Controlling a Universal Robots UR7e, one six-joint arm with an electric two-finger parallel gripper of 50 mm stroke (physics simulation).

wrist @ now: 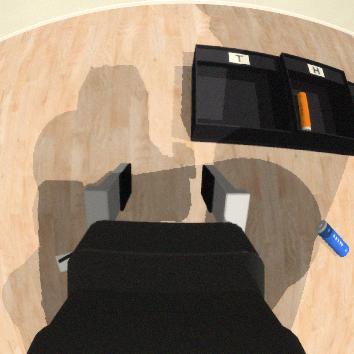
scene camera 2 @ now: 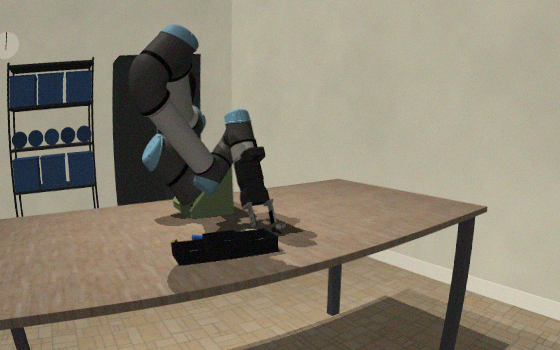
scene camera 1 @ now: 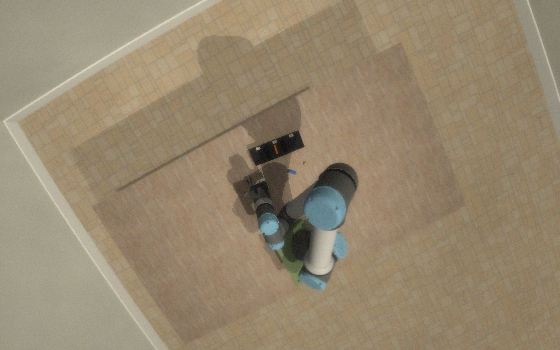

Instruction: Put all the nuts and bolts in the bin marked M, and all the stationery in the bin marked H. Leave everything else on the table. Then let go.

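Frame: origin at the arm's base, x back, y left, z down, level; millimetres.
Seen in the pictures: gripper, fingertip midpoint: (wrist: 166, 178) (scene camera 2: 264, 224) (scene camera 1: 255, 175); arm's base, link origin: (scene camera 2: 195, 188) (scene camera 1: 302, 245).
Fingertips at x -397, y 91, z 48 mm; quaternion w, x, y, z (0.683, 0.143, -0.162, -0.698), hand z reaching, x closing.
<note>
Pixels of each thing's top centre, then the offset from my fingertips to it.
- orange marker-like stick, top centre: (wrist: 306, 109) (scene camera 1: 275, 149) dx -80, dy -138, dz +20 mm
- pencil sharpener, top centre: (wrist: 68, 261) (scene camera 2: 280, 223) dx +72, dy +83, dz +26 mm
- dark piece, top centre: (scene camera 2: 276, 228) dx +25, dy +49, dz +23 mm
- black three-bin tray, top centre: (wrist: 325, 94) (scene camera 2: 223, 236) (scene camera 1: 277, 148) dx -84, dy -145, dz -10 mm
- blue battery, top centre: (wrist: 336, 238) (scene camera 2: 200, 235) (scene camera 1: 291, 171) dx +50, dy -169, dz +22 mm
- tiny yellowish piece, top centre: (scene camera 2: 174, 239) (scene camera 1: 305, 163) dx +36, dy -247, dz +21 mm
An orange marker-like stick (scene camera 1: 276, 149) (wrist: 304, 111) lies in the middle bin, marked H (wrist: 316, 70). The bin marked M shows in the overhead view by its label (scene camera 1: 291, 135); its letter is cut off in the wrist view. A small grey piece with a dark slot, like a pencil sharpener (scene camera 2: 281, 226) (wrist: 63, 262), lies on the table, partly hidden by the gripper body in the wrist view. A dark piece (scene camera 2: 276, 231) lies near it, unclear. My gripper (scene camera 1: 254, 178) (scene camera 2: 263, 223) (wrist: 166, 178) is open and empty, low over the table beside these pieces.
The black three-bin tray (scene camera 2: 227, 251) stands beyond the gripper; its bin marked T (wrist: 239, 58) is nearest the gripper. A blue battery (scene camera 1: 292, 172) (scene camera 2: 197, 237) (wrist: 333, 239) lies on the table. A tiny yellowish piece (scene camera 1: 304, 162) (scene camera 2: 174, 241) lies past it, too small to identify.
</note>
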